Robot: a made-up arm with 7 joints. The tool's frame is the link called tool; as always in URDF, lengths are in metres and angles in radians. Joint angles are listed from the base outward.
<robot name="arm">
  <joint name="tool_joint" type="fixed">
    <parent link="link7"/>
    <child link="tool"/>
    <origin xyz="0 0 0" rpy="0 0 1.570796"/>
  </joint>
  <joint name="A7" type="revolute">
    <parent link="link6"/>
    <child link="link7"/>
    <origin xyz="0 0.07 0" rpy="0 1.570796 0"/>
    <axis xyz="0 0 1"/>
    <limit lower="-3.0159" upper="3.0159"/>
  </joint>
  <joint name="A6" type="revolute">
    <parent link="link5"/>
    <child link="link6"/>
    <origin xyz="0 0 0" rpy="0 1.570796 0"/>
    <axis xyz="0 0 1"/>
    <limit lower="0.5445" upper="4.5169"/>
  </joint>
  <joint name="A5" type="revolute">
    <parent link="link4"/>
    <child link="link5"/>
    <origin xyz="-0.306 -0.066 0" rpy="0 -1.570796 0"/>
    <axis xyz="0 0 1"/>
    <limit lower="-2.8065" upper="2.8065"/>
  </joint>
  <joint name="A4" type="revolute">
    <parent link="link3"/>
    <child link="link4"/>
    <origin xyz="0 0.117 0" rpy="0 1.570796 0"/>
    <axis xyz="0 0 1"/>
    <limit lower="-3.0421" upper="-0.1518"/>
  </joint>
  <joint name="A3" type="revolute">
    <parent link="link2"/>
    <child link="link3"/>
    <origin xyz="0.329 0 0" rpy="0 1.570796 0"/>
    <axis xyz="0 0 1"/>
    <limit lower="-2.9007" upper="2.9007"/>
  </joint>
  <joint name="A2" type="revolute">
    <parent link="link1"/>
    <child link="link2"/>
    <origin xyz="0 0 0" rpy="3.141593 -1.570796 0"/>
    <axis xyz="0 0 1"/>
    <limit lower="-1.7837" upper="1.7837"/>
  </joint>
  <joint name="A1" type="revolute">
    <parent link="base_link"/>
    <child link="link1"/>
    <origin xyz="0 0 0.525" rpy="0 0 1.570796"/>
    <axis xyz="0 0 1"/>
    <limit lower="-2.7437" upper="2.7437"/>
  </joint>
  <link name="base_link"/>
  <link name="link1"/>
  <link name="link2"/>
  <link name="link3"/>
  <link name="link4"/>
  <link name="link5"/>
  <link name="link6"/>
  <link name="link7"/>
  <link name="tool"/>
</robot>
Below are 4 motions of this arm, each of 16 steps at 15 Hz.
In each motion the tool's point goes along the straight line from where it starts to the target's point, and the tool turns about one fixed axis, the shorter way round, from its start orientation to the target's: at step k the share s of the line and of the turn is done. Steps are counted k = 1, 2, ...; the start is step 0. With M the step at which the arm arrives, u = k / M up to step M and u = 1 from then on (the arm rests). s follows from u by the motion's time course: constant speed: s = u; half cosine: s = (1 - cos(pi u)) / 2; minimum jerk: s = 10 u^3 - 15 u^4 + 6 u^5.
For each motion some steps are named. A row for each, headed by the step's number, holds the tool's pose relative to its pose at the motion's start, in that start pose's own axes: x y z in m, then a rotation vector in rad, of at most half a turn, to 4 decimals.
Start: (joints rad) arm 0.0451 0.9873 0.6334 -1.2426 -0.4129 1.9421 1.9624
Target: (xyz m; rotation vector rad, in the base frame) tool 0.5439 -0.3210 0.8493 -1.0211 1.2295 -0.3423
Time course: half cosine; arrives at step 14
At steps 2, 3, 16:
2: 0.0268 0.0144 -0.0166 0.0783 -0.0304 0.0113
3: 0.0591 0.0318 -0.0366 0.1725 -0.0670 0.0250
16: 0.5419 0.2917 -0.3356 1.5815 -0.6139 0.2288

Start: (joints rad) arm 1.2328 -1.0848 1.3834 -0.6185 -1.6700 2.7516 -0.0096
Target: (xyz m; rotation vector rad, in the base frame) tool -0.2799 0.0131 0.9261 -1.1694 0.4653 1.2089
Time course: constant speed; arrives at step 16
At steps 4, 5, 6, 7, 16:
4: -0.0939 -0.0757 -0.0343 0.3486 0.1732 -0.3787
5: -0.1173 -0.0946 -0.0429 0.4357 0.2164 -0.4734
6: -0.1408 -0.1135 -0.0515 0.5228 0.2597 -0.5681
7: -0.1643 -0.1324 -0.0600 0.6100 0.3030 -0.6628
16: -0.3755 -0.3027 -0.1372 1.3943 0.6926 -1.5149

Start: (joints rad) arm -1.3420 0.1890 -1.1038 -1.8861 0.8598 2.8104 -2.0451
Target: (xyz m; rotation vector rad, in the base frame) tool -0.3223 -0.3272 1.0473 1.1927 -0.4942 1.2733
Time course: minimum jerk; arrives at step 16
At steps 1, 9, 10, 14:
1: 0.0002 0.0003 -0.0003 0.0000 0.0032 0.0012
9: 0.0613 0.0885 -0.0960 0.0048 0.8763 0.3196
10: 0.0721 0.1042 -0.1130 0.0056 1.0311 0.3761
14: 0.0979 0.1414 -0.1534 0.0076 1.3997 0.5105

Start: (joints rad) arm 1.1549 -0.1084 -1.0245 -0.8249 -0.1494 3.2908 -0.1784
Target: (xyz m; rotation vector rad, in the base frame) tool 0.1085 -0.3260 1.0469 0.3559 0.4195 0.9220
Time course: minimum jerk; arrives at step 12
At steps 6, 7, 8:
6: -0.0171 0.1497 -0.0815 -0.0900 -0.0521 -0.9955
7: -0.0223 0.1956 -0.1065 -0.1176 -0.0681 -1.3008
8: -0.0270 0.2366 -0.1287 -0.1422 -0.0823 -1.5731

